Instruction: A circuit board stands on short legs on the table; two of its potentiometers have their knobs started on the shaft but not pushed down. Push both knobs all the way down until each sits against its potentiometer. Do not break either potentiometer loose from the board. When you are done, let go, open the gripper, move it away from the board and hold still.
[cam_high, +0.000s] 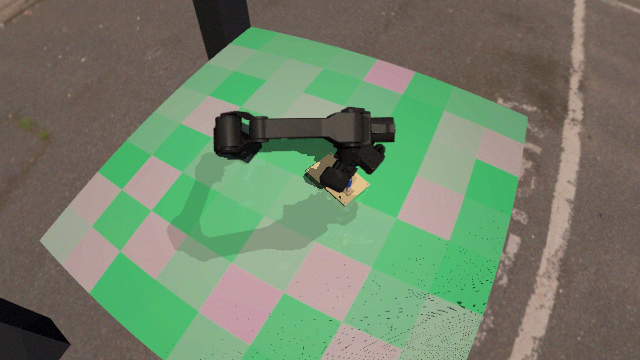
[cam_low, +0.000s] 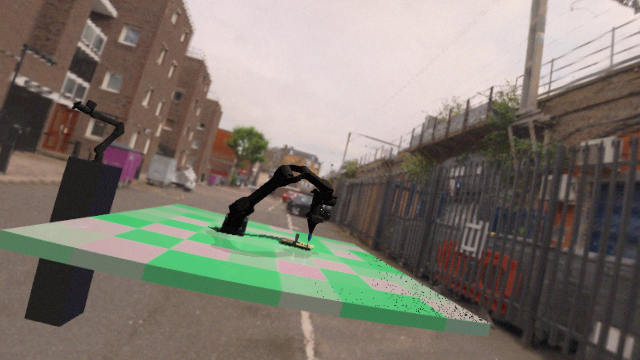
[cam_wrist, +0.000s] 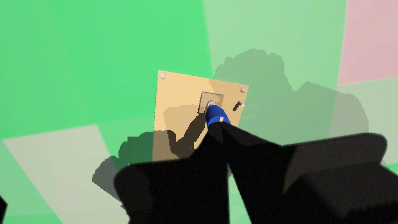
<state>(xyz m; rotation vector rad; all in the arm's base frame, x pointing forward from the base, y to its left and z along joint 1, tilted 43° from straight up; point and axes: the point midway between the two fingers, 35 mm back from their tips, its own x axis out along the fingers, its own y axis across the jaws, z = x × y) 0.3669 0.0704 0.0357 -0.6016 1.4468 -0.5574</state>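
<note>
The blue knob lies 1 cm below my gripper tip. Round my gripper tip: white knob 6 cm behind, 3 cm below.
</note>
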